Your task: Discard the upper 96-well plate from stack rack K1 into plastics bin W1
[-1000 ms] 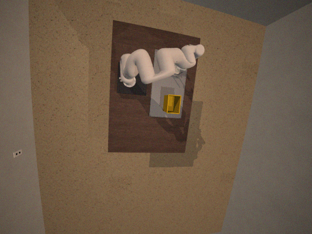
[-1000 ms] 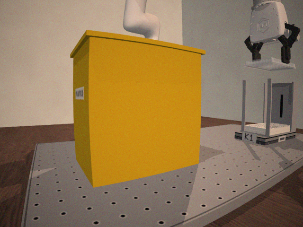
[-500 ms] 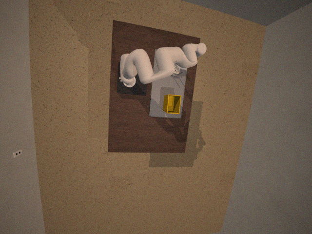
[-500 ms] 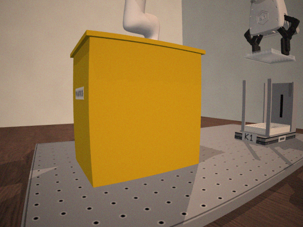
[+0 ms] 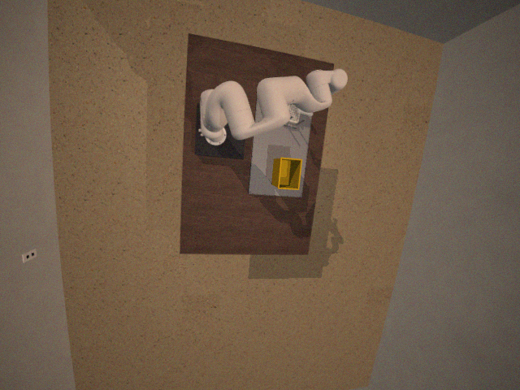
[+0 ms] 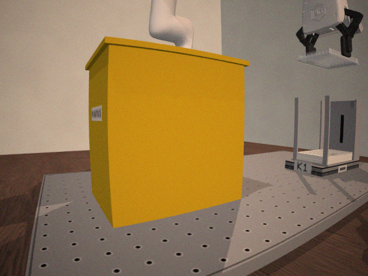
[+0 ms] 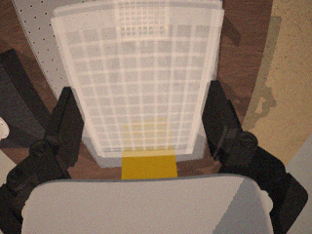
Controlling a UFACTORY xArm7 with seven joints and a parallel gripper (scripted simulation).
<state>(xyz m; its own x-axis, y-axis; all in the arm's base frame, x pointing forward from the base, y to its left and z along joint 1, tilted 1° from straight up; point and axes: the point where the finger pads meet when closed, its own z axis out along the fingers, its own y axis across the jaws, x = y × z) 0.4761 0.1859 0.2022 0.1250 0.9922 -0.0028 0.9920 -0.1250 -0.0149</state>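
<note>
My gripper is now 4 cm past the yellow plastics bin W1, 39 cm to the left of it and 16 cm above it. From my hand the other things lie so: 96-well plate: 1 cm below; black slot: 1 cm ahead, 6 cm to the left, 17 cm below.
</note>
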